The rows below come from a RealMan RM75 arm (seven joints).
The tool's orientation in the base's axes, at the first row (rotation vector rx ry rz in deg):
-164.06 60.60 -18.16
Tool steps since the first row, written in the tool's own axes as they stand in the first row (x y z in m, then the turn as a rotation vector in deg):
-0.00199 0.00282 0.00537 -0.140 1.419 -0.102
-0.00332 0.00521 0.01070 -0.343 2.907 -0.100
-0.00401 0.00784 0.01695 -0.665 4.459 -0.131
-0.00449 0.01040 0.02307 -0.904 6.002 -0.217
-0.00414 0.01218 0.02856 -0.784 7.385 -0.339
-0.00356 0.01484 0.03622 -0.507 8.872 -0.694
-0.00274 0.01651 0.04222 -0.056 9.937 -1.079
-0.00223 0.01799 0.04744 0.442 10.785 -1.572
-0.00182 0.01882 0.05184 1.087 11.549 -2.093
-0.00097 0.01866 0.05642 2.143 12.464 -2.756
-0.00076 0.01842 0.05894 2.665 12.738 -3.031
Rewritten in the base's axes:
-0.00210 -0.00087 -0.00597 -1.027 -0.987 -0.121
-0.00344 -0.00184 -0.01172 -2.121 -1.986 -0.364
-0.00426 -0.00341 -0.01830 -3.352 -2.957 -0.603
-0.00491 -0.00506 -0.02471 -4.527 -3.974 -0.773
-0.00459 -0.00666 -0.03026 -5.343 -5.103 -0.826
-0.00418 -0.00909 -0.03801 -6.159 -6.412 -0.640
-0.00333 -0.01091 -0.04396 -6.584 -7.513 -0.336
-0.00275 -0.01238 -0.04918 -6.860 -8.480 0.111
-0.00202 -0.01330 -0.05352 -6.980 -9.478 0.621
-0.00029 -0.01374 -0.05782 -6.922 -10.857 1.318
0.00056 -0.01370 -0.06021 -6.769 -11.404 1.636

